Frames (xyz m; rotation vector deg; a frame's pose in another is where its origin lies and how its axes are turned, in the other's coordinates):
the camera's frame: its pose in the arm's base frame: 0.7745 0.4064 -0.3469 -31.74 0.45 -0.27
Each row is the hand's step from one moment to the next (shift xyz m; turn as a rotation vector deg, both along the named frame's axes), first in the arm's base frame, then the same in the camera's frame.
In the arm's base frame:
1: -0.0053 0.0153 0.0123 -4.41 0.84 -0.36
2: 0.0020 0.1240 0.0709 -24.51 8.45 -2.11
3: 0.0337 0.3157 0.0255 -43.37 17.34 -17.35
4: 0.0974 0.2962 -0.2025 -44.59 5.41 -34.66
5: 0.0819 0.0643 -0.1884 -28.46 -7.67 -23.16
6: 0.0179 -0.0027 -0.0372 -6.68 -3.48 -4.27
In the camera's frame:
1: -0.0055 0.0065 0.0185 -4.41 0.89 0.10
2: 0.0007 0.0682 0.1255 -24.55 8.24 2.44
3: 0.0315 0.2551 0.1881 -43.38 23.77 -6.01
4: 0.0967 0.3587 -0.0155 -44.41 22.73 -27.02
5: 0.0826 0.1540 -0.1257 -28.26 5.59 -23.98
6: 0.0181 0.0173 -0.0329 -6.63 -0.73 -5.52

